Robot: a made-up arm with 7 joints. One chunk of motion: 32 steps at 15 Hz.
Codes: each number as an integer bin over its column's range. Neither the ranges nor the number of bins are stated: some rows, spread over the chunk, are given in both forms.
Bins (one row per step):
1: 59 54 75 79 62 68
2: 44 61 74 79 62 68
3: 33 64 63 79 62 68
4: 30 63 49 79 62 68
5: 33 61 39 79 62 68
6: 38 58 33 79 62 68
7: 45 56 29 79 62 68
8: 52 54 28 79 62 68
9: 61 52 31 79 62 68
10: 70 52 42 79 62 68
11: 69 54 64 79 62 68
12: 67 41 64 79 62 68
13: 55 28 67 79 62 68
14: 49 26 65 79 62 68
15: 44 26 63 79 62 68
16: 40 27 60 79 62 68
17: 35 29 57 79 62 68
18: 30 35 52 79 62 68
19: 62 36 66 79 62 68
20: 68 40 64 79 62 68
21: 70 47 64 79 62 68
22: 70 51 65 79 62 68
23: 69 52 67 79 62 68
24: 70 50 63 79 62 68
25: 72 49 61 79 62 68
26: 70 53 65 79 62 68
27: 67 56 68 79 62 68
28: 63 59 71 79 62 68
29: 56 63 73 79 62 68
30: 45 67 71 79 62 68
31: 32 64 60 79 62 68
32: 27 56 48 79 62 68
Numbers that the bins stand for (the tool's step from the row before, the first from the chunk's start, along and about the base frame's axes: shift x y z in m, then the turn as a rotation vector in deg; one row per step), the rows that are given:
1: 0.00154 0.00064 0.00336 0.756 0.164 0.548
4: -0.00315 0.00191 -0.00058 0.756 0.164 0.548
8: 0.00040 0.00064 -0.00376 0.756 0.164 0.548
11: 0.00315 0.00064 0.00170 0.756 0.164 0.548
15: -0.00089 -0.00332 0.00155 0.756 0.164 0.548
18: -0.00315 -0.00205 -0.00012 0.756 0.164 0.548
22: 0.00331 0.00021 0.00185 0.756 0.164 0.548
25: 0.00364 -0.00007 0.00124 0.756 0.164 0.548
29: 0.00105 0.00191 0.00306 0.756 0.164 0.548
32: -0.00364 0.00092 -0.00073 0.756 0.164 0.548
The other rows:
2: -0.00089 0.00163 0.00321 0.756 0.164 0.548
3: -0.00267 0.00205 0.00155 0.756 0.164 0.548
5: -0.00267 0.00163 -0.00209 0.756 0.164 0.548
6: -0.00186 0.00120 -0.00300 0.756 0.164 0.548
7: -0.00073 0.00092 -0.00361 0.756 0.164 0.548
9: 0.00186 0.00035 -0.00330 0.756 0.164 0.548
10: 0.00331 0.00035 -0.00164 0.756 0.164 0.548
12: 0.00283 -0.00120 0.00170 0.756 0.164 0.548
13: 0.00089 -0.00304 0.00215 0.756 0.164 0.548
14: -0.00008 -0.00332 0.00185 0.756 0.164 0.548
16: -0.00154 -0.00318 0.00109 0.756 0.164 0.548
17: -0.00234 -0.00290 0.00064 0.756 0.164 0.548
19: 0.00202 -0.00191 0.00200 0.756 0.164 0.548
20: 0.00299 -0.00134 0.00170 0.756 0.164 0.548
21: 0.00331 -0.00035 0.00170 0.756 0.164 0.548
23: 0.00315 0.00035 0.00215 0.756 0.164 0.548
24: 0.00331 0.00007 0.00155 0.756 0.164 0.548
26: 0.00331 0.00049 0.00185 0.756 0.164 0.548
27: 0.00283 0.00092 0.00230 0.756 0.164 0.548
28: 0.00218 0.00134 0.00276 0.756 0.164 0.548
30: -0.00073 0.00247 0.00276 0.756 0.164 0.548
31: -0.00283 0.00205 0.00109 0.756 0.164 0.548

